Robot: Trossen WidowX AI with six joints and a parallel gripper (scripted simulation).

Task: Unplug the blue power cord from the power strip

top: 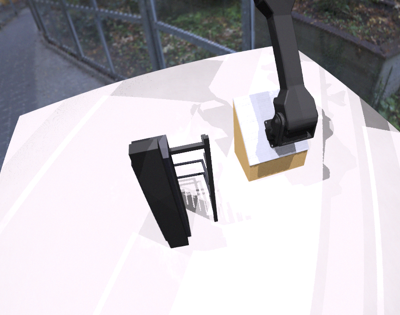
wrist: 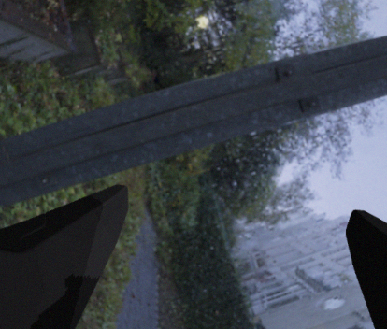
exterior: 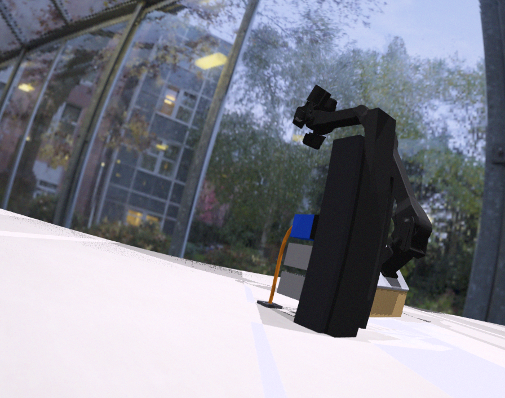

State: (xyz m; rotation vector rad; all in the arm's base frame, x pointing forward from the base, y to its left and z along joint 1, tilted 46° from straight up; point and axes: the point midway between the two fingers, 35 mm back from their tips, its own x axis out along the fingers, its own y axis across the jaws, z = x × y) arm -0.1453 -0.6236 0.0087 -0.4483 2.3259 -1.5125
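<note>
The blue plug is 450 mm ahead of my gripper tip, 490 mm to the left of it and 430 mm below it. From my gripper tip the other things lie so: dark plate 450 mm ahead, 420 mm to the left, 570 mm below.
</note>
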